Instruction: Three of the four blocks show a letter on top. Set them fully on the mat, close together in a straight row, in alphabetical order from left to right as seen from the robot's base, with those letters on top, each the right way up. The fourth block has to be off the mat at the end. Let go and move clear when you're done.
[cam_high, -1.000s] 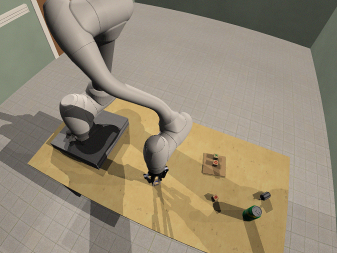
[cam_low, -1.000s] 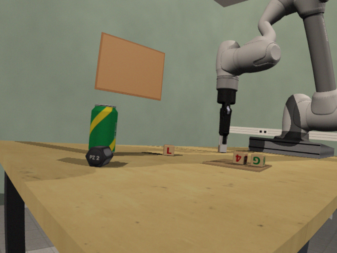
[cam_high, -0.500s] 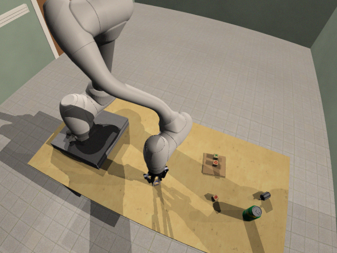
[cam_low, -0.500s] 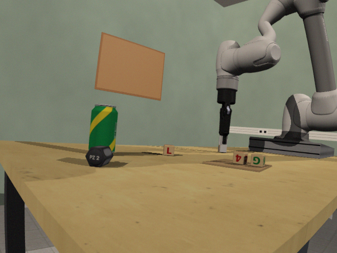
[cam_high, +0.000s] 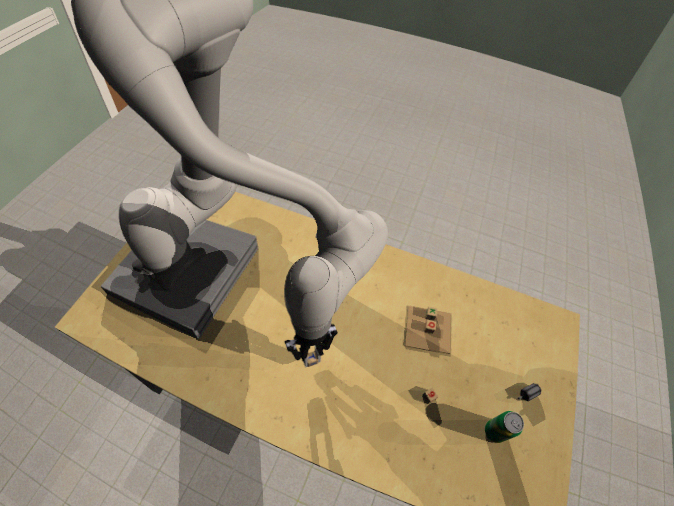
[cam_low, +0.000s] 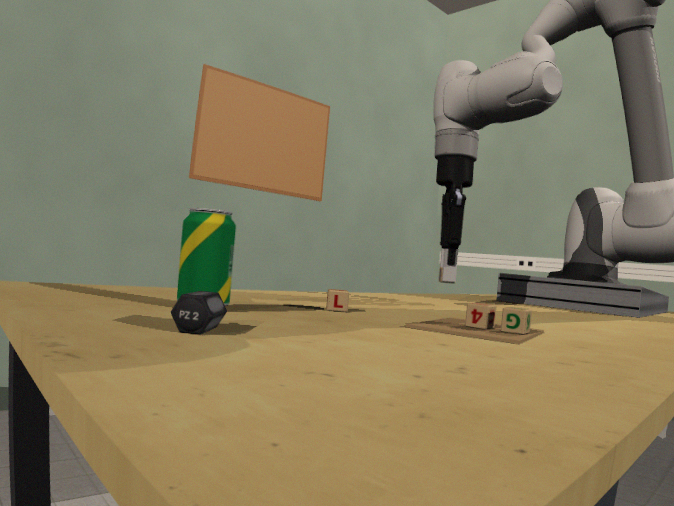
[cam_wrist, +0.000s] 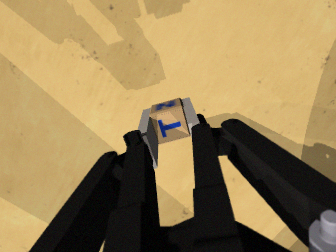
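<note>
My hand is 29 cm to the right of the brown mat, 24 cm short of it and 8 cm above it. From my hand the other things lie so: yellow can: 54 cm ahead, 11 cm to the left, 2 cm below; T block: 2 cm below.
</note>
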